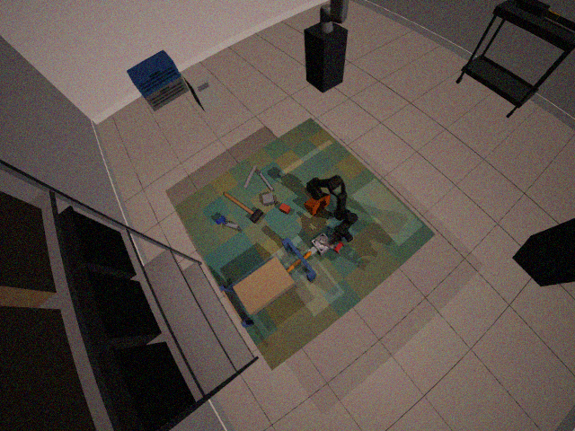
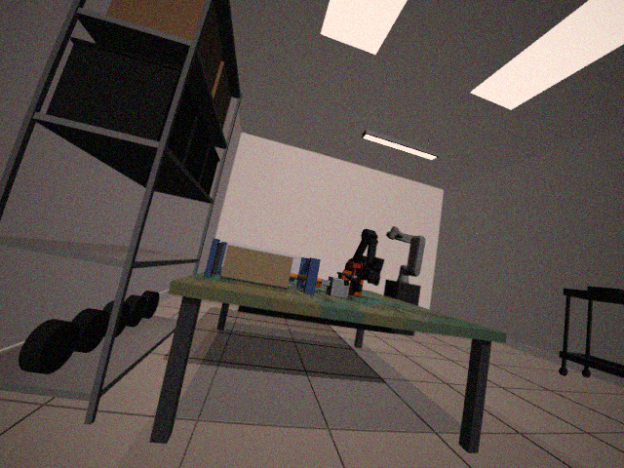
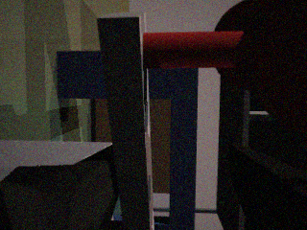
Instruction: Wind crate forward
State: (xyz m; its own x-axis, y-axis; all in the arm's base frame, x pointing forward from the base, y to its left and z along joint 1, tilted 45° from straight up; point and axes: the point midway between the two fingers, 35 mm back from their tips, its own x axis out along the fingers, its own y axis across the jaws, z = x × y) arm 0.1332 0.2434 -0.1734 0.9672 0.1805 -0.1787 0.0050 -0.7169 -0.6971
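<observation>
My gripper tip is now 1 cm to the right of the red-knobbed crank handle, 1 cm past it and 1 cm above it. The rest, counted from my gripper tip: red knob 4 cm to the left, 3 cm behind, 2 cm above; then winch 10 cm below, 6 cm to the right; then grey block 53 cm to the right, 12 cm below, 9 cm ahead.
</observation>
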